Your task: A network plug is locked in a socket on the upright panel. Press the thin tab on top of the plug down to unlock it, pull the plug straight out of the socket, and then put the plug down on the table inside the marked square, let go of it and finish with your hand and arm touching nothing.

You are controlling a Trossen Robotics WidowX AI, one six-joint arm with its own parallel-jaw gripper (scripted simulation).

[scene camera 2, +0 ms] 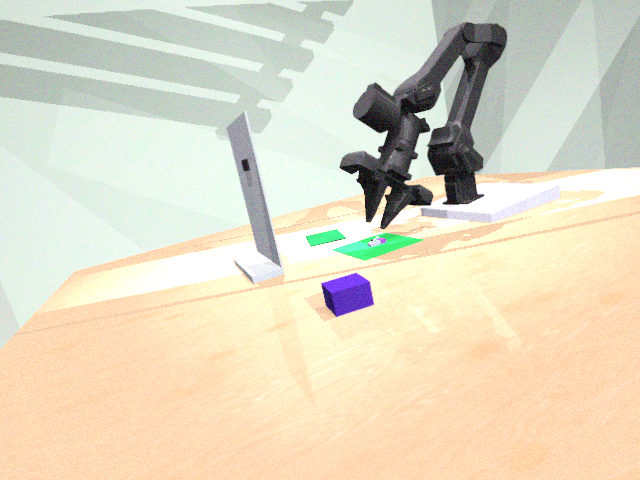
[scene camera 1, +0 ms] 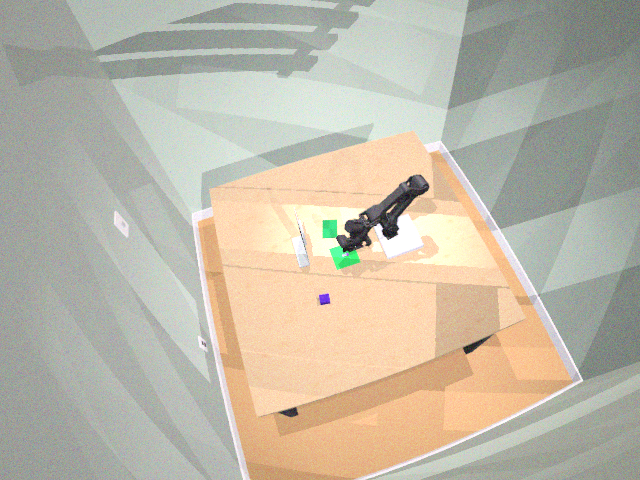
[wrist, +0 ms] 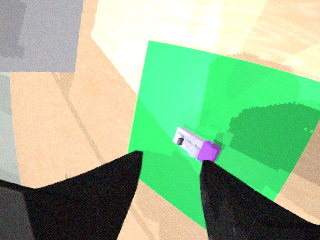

Labels:
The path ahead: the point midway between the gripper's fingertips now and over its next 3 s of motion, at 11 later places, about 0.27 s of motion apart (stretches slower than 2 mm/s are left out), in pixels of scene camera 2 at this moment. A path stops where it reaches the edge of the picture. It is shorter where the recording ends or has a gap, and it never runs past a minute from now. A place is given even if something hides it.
The gripper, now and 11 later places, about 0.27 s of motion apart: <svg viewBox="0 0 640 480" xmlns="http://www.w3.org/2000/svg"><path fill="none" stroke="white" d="M375 225L376 222L374 217L373 211L371 205L370 199L370 193L369 187L369 180L369 176L366 164L363 150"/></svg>

